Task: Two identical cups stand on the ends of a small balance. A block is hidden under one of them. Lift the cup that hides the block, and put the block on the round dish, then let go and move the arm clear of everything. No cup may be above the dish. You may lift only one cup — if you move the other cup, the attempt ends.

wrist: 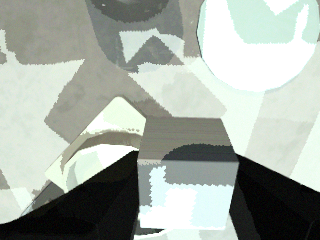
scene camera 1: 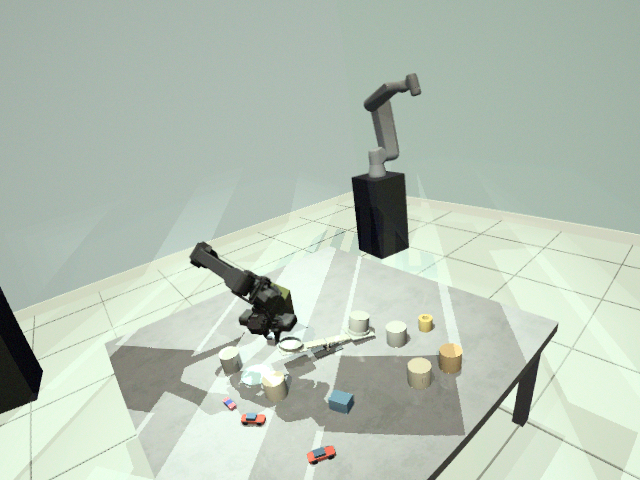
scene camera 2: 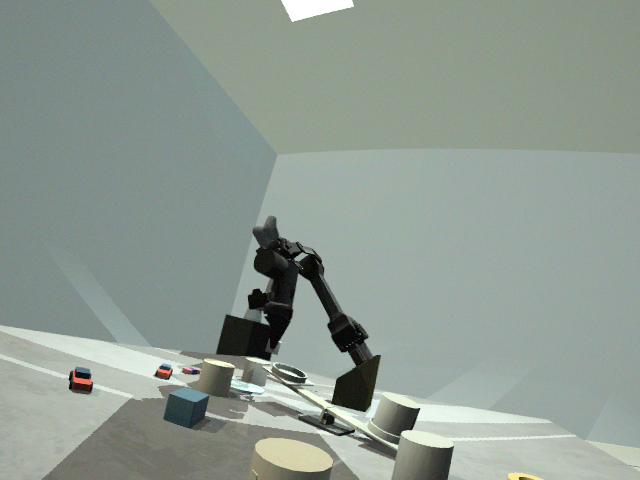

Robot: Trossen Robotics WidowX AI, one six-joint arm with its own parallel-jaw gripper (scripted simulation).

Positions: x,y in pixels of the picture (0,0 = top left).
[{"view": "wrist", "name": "my gripper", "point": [182,162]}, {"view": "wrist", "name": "grey block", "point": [187,166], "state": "held by my gripper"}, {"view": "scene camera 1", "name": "my gripper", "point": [273,340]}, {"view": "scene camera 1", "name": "small balance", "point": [290,344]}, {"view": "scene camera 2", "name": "my gripper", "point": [272,348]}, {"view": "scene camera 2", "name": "cup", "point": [394,414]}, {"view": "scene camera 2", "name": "blue cube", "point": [186,407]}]
